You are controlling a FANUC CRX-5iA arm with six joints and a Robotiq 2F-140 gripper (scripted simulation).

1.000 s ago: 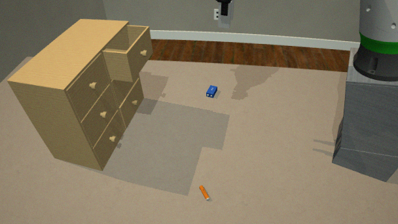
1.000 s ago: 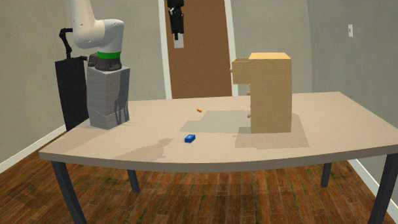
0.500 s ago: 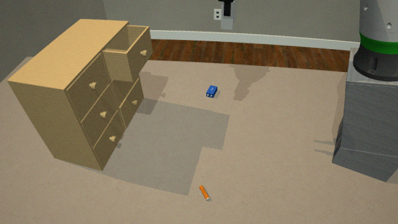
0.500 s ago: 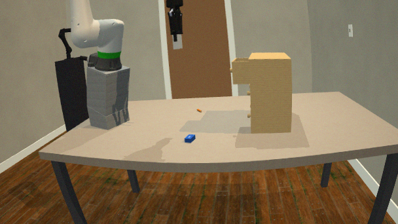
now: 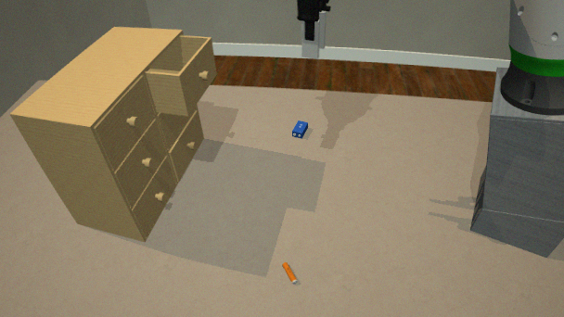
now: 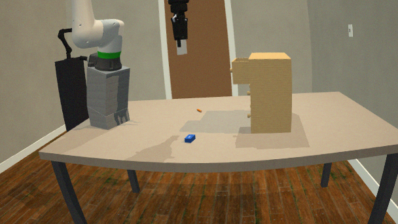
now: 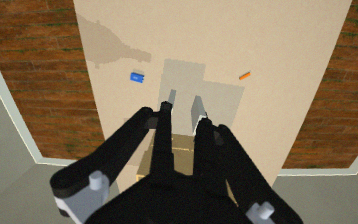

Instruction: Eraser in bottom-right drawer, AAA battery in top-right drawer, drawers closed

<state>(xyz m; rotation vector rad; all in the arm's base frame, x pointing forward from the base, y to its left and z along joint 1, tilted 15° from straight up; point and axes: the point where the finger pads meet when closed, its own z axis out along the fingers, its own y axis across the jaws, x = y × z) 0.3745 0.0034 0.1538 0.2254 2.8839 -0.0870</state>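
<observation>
My hand is 360 mm above the orange AAA battery and 230 mm to the right of it. Round my hand: white eraser (410 mm ahead, 350 mm below, 20 mm to the left); then small blue block (350 mm below, 160 mm to the right, 50 mm ahead).
</observation>
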